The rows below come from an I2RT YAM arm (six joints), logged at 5 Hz.
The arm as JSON. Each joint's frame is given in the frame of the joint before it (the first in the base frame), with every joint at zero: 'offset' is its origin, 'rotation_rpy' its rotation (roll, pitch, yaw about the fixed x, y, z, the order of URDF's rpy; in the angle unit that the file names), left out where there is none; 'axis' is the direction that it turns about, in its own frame. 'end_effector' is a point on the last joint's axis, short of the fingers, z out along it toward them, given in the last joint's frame.
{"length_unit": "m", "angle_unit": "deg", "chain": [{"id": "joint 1", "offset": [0.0, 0.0, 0.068], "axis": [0.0, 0.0, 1.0]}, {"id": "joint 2", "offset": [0.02, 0.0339, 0.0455], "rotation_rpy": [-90.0, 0.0, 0.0], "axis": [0.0, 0.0, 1.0]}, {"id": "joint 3", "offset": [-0.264, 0.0, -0.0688], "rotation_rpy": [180.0, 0.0, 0.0], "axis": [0.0, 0.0, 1.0]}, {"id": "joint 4", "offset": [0.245, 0.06, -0.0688], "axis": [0.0, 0.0, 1.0]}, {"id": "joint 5", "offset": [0.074, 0.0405, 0.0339], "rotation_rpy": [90.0, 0.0, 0.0], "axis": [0.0, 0.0, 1.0]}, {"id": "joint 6", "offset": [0.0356, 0.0, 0.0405], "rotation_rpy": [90.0, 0.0, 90.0], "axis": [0.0, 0.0, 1.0]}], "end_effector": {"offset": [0.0, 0.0, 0.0], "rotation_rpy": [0.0, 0.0, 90.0]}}
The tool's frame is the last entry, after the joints.
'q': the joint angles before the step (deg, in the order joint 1, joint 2, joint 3, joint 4, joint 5, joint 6). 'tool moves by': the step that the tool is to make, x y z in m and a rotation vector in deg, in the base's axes. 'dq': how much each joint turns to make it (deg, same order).
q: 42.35, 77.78, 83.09, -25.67, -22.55, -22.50
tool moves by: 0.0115, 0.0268, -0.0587, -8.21, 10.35, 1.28
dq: 2.12, 5.97, -3.91, -2.70, 0.23, 1.51
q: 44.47, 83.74, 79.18, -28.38, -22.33, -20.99
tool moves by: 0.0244, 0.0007, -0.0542, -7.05, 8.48, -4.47
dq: -2.63, 5.69, -3.53, -1.12, 1.04, 1.78
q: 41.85, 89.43, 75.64, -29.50, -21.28, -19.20
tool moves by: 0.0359, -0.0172, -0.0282, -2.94, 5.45, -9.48
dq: -5.62, 4.96, 0.20, 0.00, 1.88, 3.80
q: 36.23, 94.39, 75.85, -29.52, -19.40, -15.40
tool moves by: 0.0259, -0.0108, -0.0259, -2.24, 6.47, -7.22
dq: -3.56, 5.24, 1.45, -1.44, 0.92, 4.21
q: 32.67, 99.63, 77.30, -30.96, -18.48, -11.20
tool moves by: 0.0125, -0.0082, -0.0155, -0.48, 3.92, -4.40
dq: -2.03, 2.60, 0.21, -0.24, 0.03, 3.04
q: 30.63, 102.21, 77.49, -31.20, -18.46, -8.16
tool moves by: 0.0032, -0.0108, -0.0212, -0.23, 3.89, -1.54
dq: -1.78, 1.38, -2.53, 0.67, -1.59, 0.77
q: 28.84, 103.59, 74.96, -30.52, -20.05, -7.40
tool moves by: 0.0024, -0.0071, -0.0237, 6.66, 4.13, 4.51
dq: -1.96, 1.98, -3.37, 4.03, -10.01, -1.83
